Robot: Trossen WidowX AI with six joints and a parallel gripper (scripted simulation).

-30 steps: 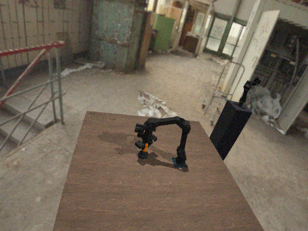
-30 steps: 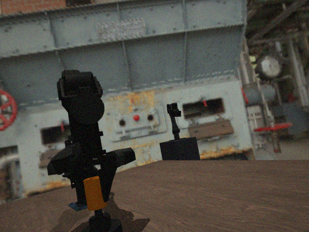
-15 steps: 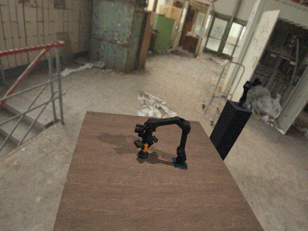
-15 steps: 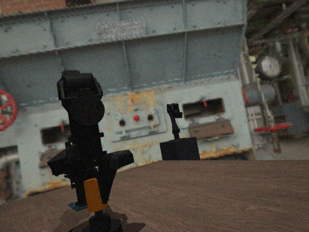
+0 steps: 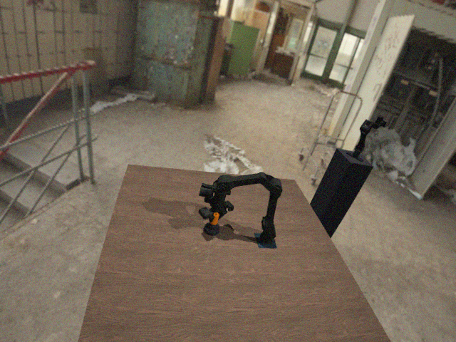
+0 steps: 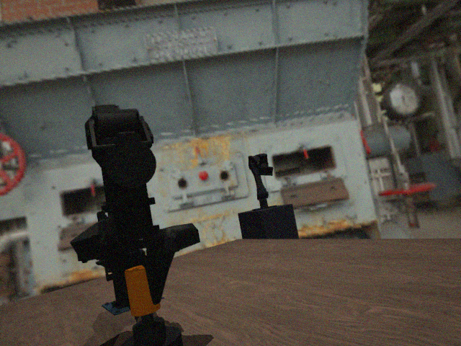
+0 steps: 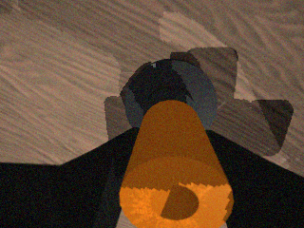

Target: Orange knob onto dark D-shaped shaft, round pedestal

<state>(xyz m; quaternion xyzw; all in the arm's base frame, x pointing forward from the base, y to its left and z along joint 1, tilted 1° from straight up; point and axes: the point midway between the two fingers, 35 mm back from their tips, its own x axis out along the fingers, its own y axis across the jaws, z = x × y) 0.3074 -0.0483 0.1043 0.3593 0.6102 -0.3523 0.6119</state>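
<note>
The orange knob lies 2 cm above my gripper tip. The rest, counted from my gripper tip: dark round pedestal (4 cm below).
</note>
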